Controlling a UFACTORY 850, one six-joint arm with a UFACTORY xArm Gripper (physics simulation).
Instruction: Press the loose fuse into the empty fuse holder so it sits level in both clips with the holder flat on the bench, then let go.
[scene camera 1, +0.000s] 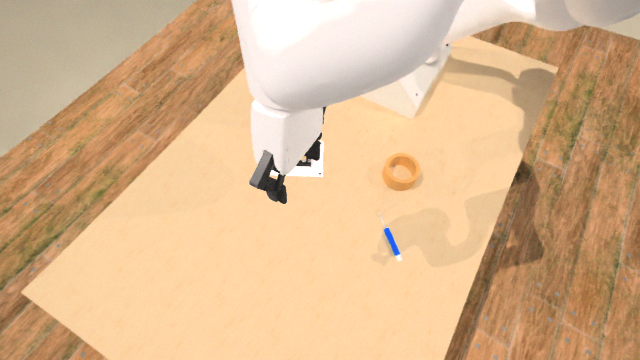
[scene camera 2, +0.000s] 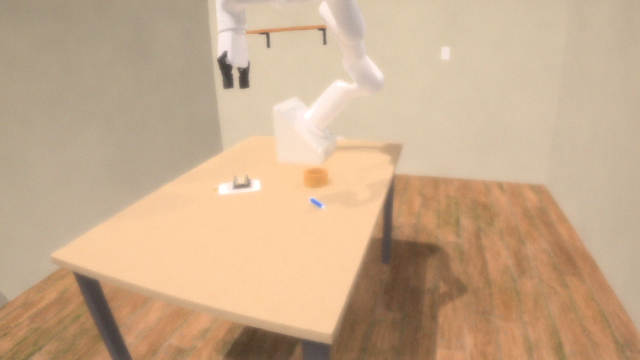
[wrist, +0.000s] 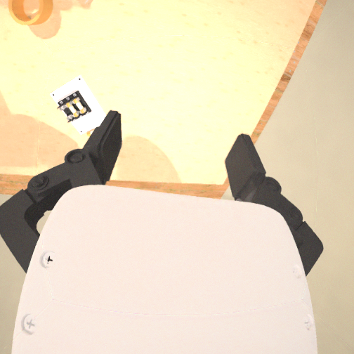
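Note:
The black fuse holder (scene camera 1: 304, 164) (scene camera 2: 242, 184) (wrist: 75, 106) sits on a white plate (scene camera 1: 314, 172) (scene camera 2: 226, 189) (wrist: 94, 119). In the wrist view it carries white fuses with gold caps side by side; its left-hand clips look bare. A small yellowish piece, perhaps the end of the loose fuse (scene camera 2: 215, 189) (wrist: 90, 133), shows on the table at the plate's edge; the left finger is close to it in the wrist view. My gripper (scene camera 2: 236, 86) (wrist: 178, 137) is open and empty, high above the table. In scene camera 1 the arm partly hides the gripper and plate.
An orange ring-shaped bowl (scene camera 1: 384, 172) (scene camera 2: 315, 180) (wrist: 31, 23) stands on the table (scene camera 1: 200, 280) (scene camera 2: 225, 250) (wrist: 190, 75), to the right of the plate in the scene views. A blue tool with a thin tip (scene camera 1: 392, 242) (scene camera 2: 316, 203) lies in front of it. The arm's white base stands behind.

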